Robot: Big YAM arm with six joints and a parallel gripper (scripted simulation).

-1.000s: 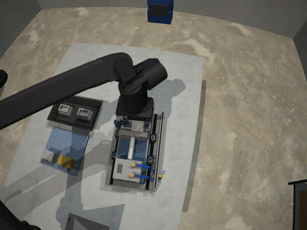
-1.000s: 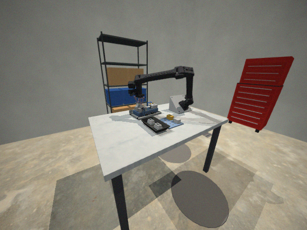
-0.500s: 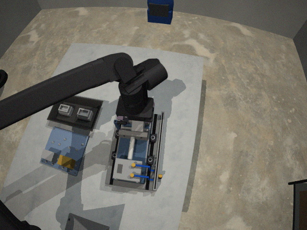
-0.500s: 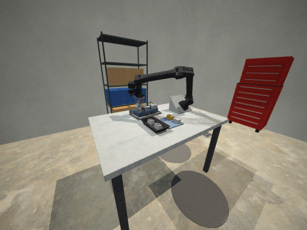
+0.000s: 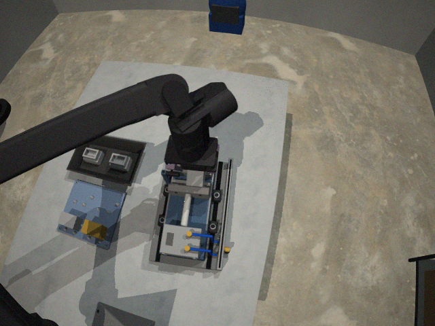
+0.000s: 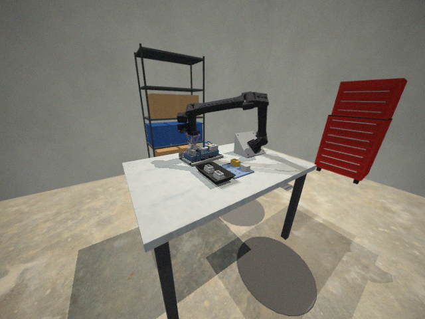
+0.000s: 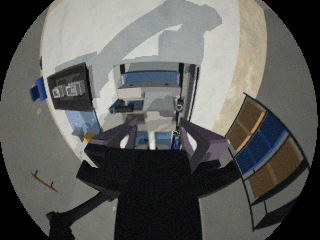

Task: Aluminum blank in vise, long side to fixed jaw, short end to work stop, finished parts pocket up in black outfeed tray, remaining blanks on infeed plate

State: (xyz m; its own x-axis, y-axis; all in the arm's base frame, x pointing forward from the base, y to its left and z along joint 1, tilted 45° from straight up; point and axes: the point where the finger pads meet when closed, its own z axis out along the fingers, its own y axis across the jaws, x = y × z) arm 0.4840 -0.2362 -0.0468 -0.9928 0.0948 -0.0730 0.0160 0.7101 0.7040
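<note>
The gray aluminum blank lies 3 cm below my hand. Also, from my hand: blue vise: 10 cm below, 7 cm behind, 2 cm to the left; then pale rod: 9 cm behind, 6 cm below, 2 cm to the left; then brass blank: 28 cm to the left, 16 cm behind, 11 cm below.
</note>
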